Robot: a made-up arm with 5 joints. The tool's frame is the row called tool. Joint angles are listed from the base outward. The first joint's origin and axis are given. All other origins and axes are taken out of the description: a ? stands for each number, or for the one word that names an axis. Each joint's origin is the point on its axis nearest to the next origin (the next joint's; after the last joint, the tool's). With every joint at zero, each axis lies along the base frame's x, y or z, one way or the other. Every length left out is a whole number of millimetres.
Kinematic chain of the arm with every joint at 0, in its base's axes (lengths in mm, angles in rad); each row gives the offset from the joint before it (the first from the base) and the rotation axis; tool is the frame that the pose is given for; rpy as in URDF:
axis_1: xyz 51 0 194 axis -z
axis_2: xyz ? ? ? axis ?
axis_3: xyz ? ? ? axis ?
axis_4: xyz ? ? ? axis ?
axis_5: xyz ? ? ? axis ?
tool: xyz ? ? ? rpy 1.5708 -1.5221 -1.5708
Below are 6 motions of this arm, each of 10 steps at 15 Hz.
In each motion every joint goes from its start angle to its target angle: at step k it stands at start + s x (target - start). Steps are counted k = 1, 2, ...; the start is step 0. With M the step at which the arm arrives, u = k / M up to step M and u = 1 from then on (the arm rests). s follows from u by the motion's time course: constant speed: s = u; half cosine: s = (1 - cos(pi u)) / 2; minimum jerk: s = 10 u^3 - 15 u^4 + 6 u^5.
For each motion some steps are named. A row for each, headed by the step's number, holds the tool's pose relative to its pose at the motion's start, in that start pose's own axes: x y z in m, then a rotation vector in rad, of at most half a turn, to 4 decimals.
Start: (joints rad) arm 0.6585 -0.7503 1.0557 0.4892 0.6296
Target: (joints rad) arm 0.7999 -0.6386 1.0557 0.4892 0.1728
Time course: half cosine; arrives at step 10
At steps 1, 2, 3, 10:
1: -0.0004 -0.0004 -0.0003 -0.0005 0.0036 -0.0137
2: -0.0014 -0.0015 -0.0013 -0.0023 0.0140 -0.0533
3: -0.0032 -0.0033 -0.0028 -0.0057 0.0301 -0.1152
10: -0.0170 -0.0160 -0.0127 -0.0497 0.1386 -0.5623

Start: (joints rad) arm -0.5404 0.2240 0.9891 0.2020 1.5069
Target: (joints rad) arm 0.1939 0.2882 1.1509 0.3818 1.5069
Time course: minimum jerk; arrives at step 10
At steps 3, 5, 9, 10:
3: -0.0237 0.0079 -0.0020 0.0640 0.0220 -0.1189
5: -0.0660 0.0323 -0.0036 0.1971 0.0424 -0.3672
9: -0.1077 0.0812 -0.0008 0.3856 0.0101 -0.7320
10: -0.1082 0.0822 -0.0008 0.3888 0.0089 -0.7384

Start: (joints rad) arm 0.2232 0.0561 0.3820 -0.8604 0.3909
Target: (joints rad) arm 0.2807 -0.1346 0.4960 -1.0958 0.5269
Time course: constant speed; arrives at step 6
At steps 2, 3, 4, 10:
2: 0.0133 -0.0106 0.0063 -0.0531 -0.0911 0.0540
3: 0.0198 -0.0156 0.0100 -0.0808 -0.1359 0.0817
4: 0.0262 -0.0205 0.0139 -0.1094 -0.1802 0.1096
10: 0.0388 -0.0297 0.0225 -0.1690 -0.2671 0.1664

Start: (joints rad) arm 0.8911 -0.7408 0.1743 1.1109 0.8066
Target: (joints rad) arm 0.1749 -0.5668 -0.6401 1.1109 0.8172
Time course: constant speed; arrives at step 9
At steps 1, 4, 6, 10:
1: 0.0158 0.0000 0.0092 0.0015 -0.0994 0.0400
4: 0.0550 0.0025 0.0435 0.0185 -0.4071 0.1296
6: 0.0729 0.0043 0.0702 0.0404 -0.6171 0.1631
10: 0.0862 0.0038 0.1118 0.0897 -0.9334 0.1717

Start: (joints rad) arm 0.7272 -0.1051 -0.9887 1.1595 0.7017
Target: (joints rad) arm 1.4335 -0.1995 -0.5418 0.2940 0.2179
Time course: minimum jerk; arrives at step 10
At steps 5, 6, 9, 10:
5: -0.0434 -0.0567 -0.0003 -0.4342 -0.0395 -0.2159
6: -0.0607 -0.0763 0.0077 -0.5881 -0.0777 -0.2676
9: -0.0898 -0.1054 0.0308 -0.8354 -0.1680 -0.3178
10: -0.0906 -0.1061 0.0316 -0.8420 -0.1709 -0.3185

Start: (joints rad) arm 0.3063 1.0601 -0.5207 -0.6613 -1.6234
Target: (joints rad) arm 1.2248 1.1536 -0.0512 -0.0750 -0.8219
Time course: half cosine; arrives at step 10
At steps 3, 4, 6, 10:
3: 0.0796 -0.0223 0.0222 -0.2328 -0.1944 0.1646
4: 0.1289 -0.0357 0.0475 -0.4063 -0.3044 0.2465
6: 0.2167 -0.0606 0.1276 -0.8182 -0.4727 0.3305
10: 0.2696 -0.0807 0.2399 -1.2655 -0.5147 0.2495

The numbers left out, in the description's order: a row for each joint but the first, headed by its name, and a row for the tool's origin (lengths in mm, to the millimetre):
axis_2: xyz 42 -9 0, axis +y
axis_3: xyz 44 0 177, axis +y
axis_4: xyz 168 0 7, axis +y
axis_5: xyz 54 0 0, axis -x
tool: xyz 0 0 0

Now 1 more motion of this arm.
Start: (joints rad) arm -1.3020 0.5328 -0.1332 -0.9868 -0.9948
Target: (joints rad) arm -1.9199 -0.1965 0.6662 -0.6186 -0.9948
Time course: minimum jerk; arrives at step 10
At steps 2, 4, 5, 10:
2: -0.0085 0.0115 0.0022 -0.0068 0.0387 -0.0194
4: -0.0411 0.0620 0.0209 -0.0340 0.2172 -0.0971
5: -0.0580 0.0951 0.0416 -0.0495 0.3470 -0.1423
10: -0.0781 0.1651 0.1205 -0.0742 0.7156 -0.2241

